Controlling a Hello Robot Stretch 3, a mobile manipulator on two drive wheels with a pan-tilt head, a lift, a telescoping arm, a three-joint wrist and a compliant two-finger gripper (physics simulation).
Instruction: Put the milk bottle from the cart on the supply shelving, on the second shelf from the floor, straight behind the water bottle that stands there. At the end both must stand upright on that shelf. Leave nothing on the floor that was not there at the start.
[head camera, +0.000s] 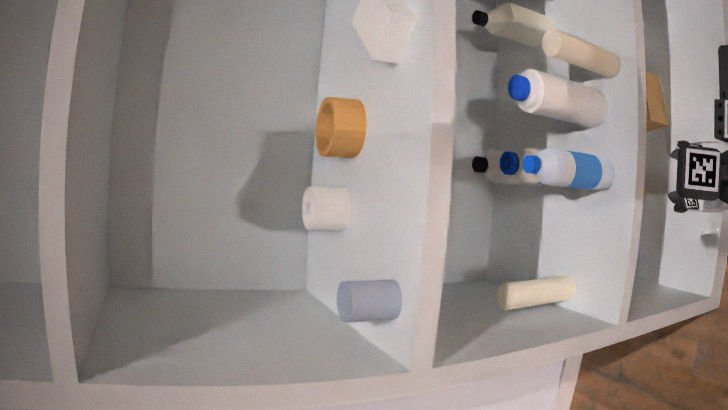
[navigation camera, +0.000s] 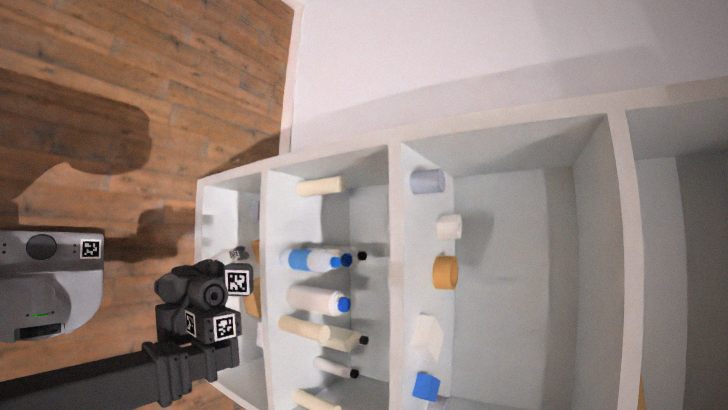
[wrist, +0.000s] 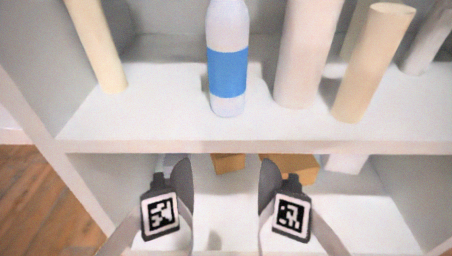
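Pixels of known places: gripper, fingertip midpoint: (head camera: 676, 176) (wrist: 226, 177); robot's base at its link origin: (navigation camera: 42, 245).
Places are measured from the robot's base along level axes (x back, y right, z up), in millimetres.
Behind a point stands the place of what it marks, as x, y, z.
The water bottle (head camera: 583, 169) @[19, 626, 637] (navigation camera: 307, 260) @[14, 625, 663] (wrist: 227, 70) @[18, 626, 630], clear with a blue label and blue cap, stands upright on the second shelf from the floor (head camera: 580, 231) @[-102, 711, 533] (navigation camera: 292, 219) @[-113, 687, 534] (wrist: 160, 120) @[-102, 620, 534]. Straight behind it, a cream bottle with a dark blue cap (head camera: 509, 162) @[19, 743, 721] (navigation camera: 346, 259) @[15, 740, 721], apparently the milk bottle, looks upright; its body is mostly hidden, and it does not show in the wrist view. My gripper (head camera: 680, 175) @[19, 405, 660] (navigation camera: 244, 265) @[19, 405, 660] (wrist: 226, 177) @[19, 405, 660] is open and empty, tilted down, below that shelf's front edge, at the lowest compartment. One finger is hidden in the navigation view.
A black-capped bottle (head camera: 479, 164) @[12, 853, 709] (navigation camera: 362, 255) @[10, 851, 709] stands behind the pair. A big white bottle (head camera: 568, 99) @[141, 651, 656] (navigation camera: 313, 299) @[136, 652, 659] (wrist: 305, 60) @[142, 651, 633] and a cream cylinder (head camera: 585, 53) @[226, 613, 647] (navigation camera: 300, 327) @[222, 614, 636] (wrist: 370, 67) @[224, 614, 640] stand beside it. An orange box (head camera: 655, 104) @[231, 780, 132] (navigation camera: 253, 300) @[241, 782, 164] (wrist: 300, 167) @[259, 798, 177] lies on the lowest shelf.
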